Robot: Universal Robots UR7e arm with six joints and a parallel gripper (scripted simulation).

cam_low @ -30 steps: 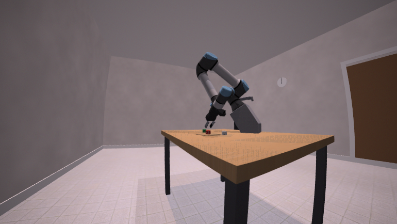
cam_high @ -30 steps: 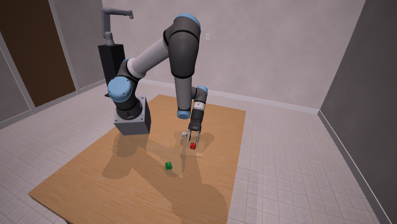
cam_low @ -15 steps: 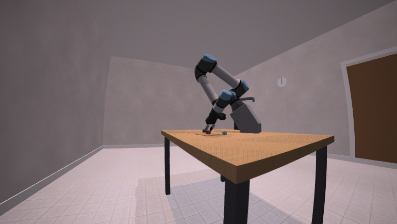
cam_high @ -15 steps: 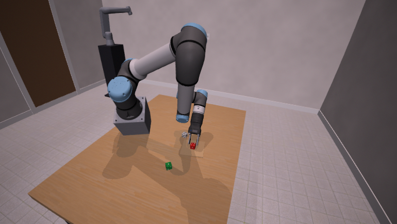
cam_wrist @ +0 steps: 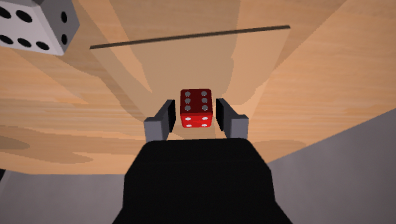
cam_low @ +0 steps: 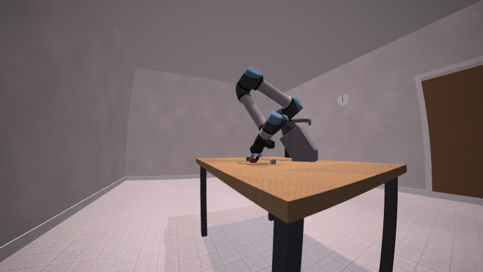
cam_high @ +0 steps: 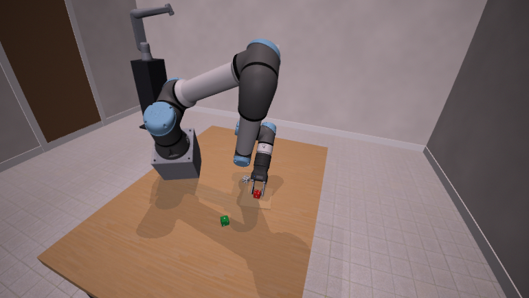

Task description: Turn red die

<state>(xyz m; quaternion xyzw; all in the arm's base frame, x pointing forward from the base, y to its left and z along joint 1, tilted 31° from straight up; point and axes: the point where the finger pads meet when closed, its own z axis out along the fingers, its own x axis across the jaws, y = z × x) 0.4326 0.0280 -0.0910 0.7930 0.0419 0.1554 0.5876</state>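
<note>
The red die is 10 mm to the right of my hand and 10 mm below it. Round my hand: white die 90 mm behind, 80 mm to the left, 10 mm below; then green die 60 mm behind, 200 mm to the right, 10 mm below; then tan mat 10 mm to the right, 30 mm below.
</note>
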